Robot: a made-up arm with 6 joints.
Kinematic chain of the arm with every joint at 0, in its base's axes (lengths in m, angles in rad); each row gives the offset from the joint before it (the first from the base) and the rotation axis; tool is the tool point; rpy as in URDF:
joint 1: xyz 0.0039 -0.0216 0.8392 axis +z
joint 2: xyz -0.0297 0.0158 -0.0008 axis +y
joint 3: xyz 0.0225 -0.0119 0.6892 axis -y
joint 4: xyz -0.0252 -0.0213 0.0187 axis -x
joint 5: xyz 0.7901 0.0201 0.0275 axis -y
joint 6: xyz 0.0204 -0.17 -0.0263 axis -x
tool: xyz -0.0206 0.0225 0.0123 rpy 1.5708 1.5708 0
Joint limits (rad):
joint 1: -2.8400..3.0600
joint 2: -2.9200..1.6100
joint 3: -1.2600..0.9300
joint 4: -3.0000..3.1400
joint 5: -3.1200..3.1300
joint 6: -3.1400..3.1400
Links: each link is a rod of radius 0.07 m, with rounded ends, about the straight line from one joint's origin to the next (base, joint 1, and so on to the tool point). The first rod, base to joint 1, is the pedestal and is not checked.
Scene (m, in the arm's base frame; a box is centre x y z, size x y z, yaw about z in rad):
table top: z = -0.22
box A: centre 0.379 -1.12 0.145 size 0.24 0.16 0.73 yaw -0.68
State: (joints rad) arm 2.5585 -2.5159 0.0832 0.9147 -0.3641 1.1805
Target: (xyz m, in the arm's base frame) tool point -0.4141 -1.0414 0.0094
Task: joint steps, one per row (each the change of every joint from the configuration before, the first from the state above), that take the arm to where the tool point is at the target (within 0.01 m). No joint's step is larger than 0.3 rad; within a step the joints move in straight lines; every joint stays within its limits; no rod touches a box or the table.
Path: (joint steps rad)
1: -0.2479 0.0472 -0.0215 0.0251 0.0101 -0.0066
2: -0.2479 0.0473 -0.0215 0.0250 0.0102 -0.0067
3: -0.2480 0.0472 -0.0215 0.0251 0.0101 -0.0066
4: -0.2367 -0.0935 0.2014 0.0420 0.0025 -0.0047
5: -0.2367 -0.0935 0.2015 0.0421 0.0025 -0.0047
6: -0.2367 -0.0935 0.2014 0.0420 0.0025 -0.0047

